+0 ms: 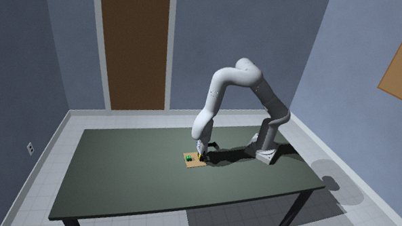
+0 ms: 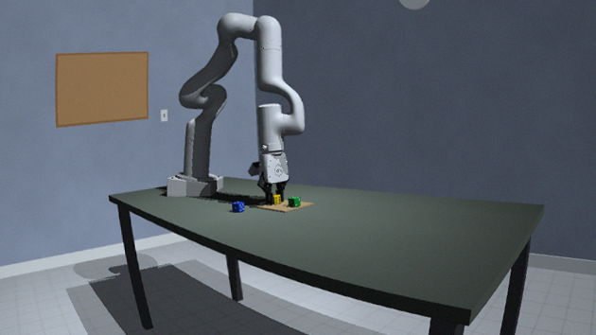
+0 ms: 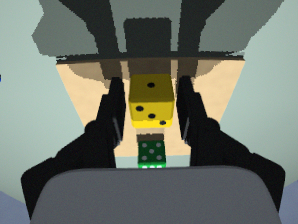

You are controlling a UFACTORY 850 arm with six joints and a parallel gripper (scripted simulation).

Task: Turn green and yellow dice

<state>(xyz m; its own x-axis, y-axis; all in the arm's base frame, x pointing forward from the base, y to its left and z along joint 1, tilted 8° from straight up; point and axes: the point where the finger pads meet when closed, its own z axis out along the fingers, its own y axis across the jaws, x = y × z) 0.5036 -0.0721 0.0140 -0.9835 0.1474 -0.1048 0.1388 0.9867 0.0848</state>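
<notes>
Now: hand 10 mm above the yellow die. Also, from my hand: green die (90 mm ahead, 10 mm to the right, 10 mm below); then tan mat (40 mm ahead, 10 mm to the right, 20 mm below); then blue die (40 mm behind, 140 mm to the right, 10 mm below).
</notes>
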